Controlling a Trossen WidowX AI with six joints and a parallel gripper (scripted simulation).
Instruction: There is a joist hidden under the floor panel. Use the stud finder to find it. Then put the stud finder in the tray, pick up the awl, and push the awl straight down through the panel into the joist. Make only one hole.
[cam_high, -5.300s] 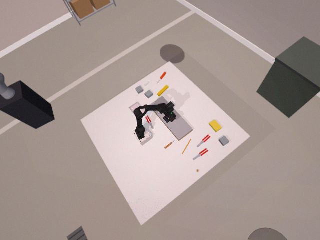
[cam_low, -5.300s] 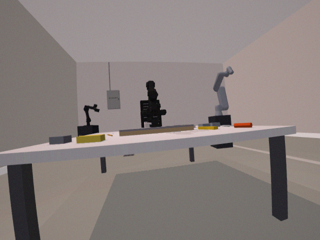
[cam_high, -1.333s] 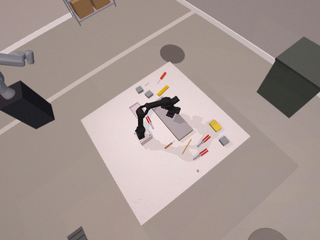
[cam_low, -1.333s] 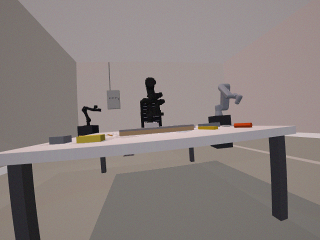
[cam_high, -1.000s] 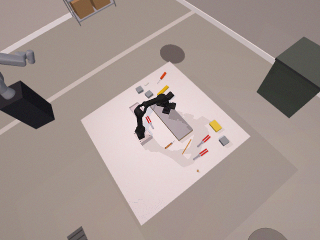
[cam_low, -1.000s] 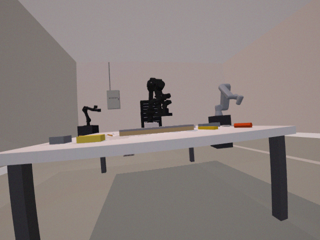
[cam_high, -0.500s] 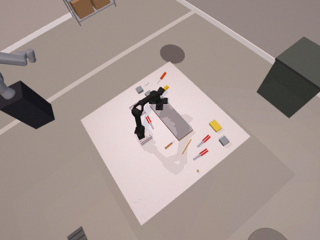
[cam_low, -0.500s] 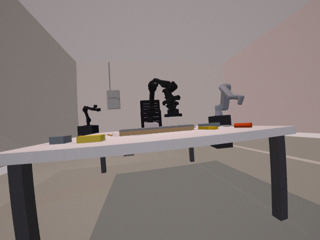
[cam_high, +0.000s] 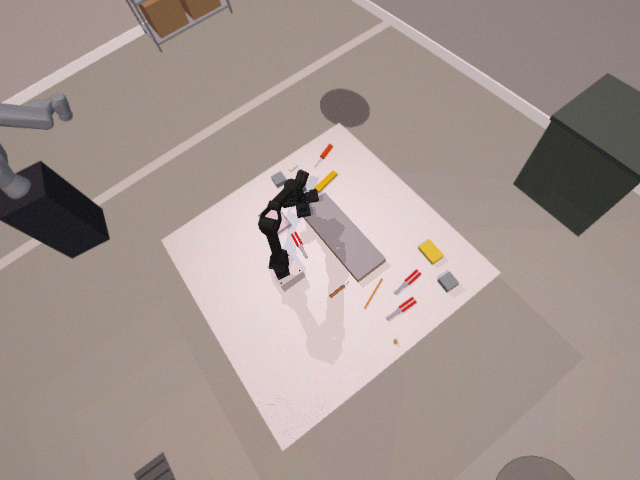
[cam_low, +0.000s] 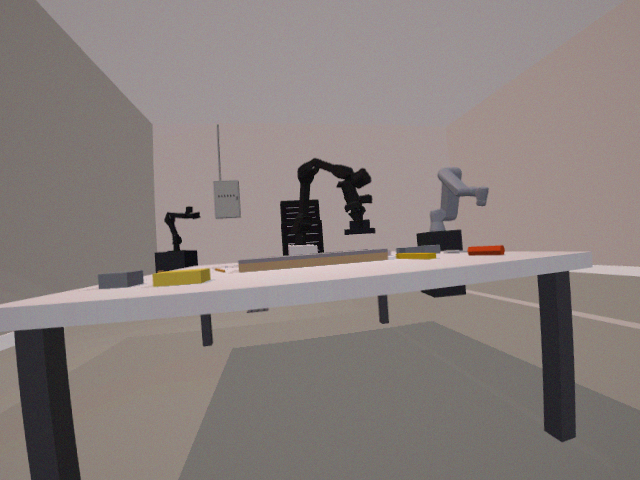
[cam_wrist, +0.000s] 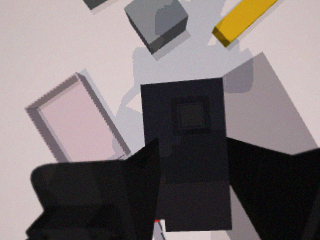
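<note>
Now: gripper tip 17 cm past the pink tray, 12 cm above it and 6 cm to the right of it. Also, from my gripper tip: stud finder: 2 cm above, 1 cm to the left; then yellow bar: 20 cm ahead, 14 cm to the left, 12 cm below; then square light: 3 cm above, 2 cm to the left, 1 cm ahead.
</note>
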